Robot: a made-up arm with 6 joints.
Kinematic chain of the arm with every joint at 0, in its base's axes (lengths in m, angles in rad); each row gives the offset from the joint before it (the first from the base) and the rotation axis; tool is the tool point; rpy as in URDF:
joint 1: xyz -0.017 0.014 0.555 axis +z
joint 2: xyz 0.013 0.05 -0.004 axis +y
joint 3: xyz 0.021 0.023 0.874 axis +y
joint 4: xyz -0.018 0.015 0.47 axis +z
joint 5: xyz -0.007 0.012 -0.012 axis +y
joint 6: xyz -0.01 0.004 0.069 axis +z
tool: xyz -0.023 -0.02 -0.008 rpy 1.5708 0 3.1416
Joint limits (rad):
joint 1: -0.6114..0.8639
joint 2: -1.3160..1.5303
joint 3: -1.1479..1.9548
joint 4: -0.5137..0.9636
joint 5: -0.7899..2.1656
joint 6: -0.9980..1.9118
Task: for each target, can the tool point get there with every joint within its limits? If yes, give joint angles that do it. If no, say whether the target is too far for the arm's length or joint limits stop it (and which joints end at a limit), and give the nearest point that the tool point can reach.
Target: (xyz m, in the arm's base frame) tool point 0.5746 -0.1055 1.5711
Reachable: yes | joints -0.3313 0.0702 1.2400 -0.2272 0.6212 0.1735
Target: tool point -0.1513 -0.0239 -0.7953
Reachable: no: joint limits stop it (at a limit: joint 1, joint 2, joint 3, joint 4) | nearest point 0.6093 -0.3121 0.0751 | short by 1.191 m
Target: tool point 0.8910 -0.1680 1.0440
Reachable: yes | joints -0.2777 0.5522 1.4754 0.0076 1.0526 0.9213
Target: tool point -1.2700 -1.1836 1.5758
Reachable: no: too far | nearest point -0.8868 -0.8174 1.2648 | short by 0.615 m
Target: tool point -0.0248 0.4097 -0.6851
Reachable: no: joint limits stop it (at a limit: joint 1, joint 2, joint 3, joint 4, joint 6) | nearest point 0.3641 0.6305 0.0632 | short by 0.872 m
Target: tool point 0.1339 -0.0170 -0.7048
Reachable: no: joint limits stop it (at a limit: joint 2, joint 3, joint 4) | nearest point 0.6815 -0.1295 0.0691 | short by 0.955 m
